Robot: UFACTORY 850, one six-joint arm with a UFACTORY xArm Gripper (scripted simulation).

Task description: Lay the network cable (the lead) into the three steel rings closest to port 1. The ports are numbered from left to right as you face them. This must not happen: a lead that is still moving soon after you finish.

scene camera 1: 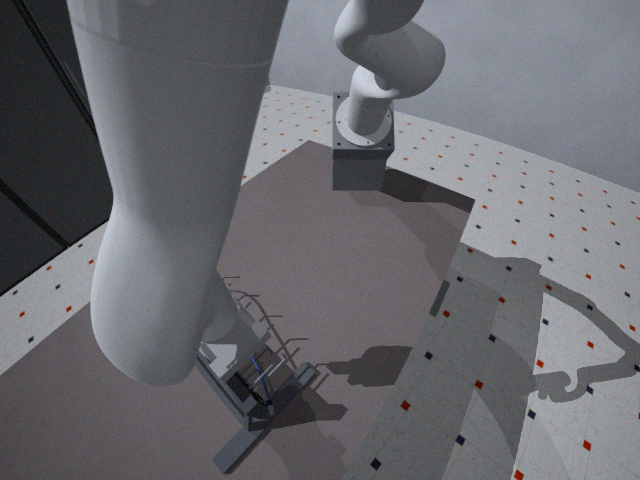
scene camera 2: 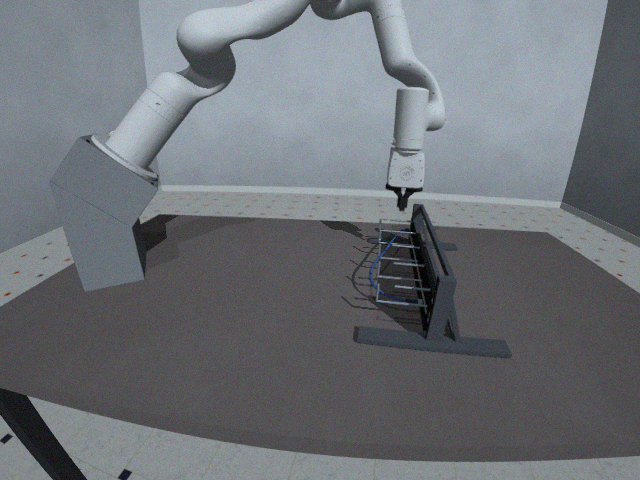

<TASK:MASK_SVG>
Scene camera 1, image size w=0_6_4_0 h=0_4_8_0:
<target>dark port panel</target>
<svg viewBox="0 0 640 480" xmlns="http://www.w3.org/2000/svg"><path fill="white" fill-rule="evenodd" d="M306 363L303 362L270 397L274 408L274 415L270 415L267 403L256 392L263 383L261 382L255 389L252 387L274 366L273 364L251 386L238 371L227 382L224 382L209 367L212 362L200 351L198 352L198 356L244 413L243 416L197 358L195 361L196 368L243 426L212 458L222 474L227 472L313 377L315 372Z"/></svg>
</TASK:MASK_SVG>
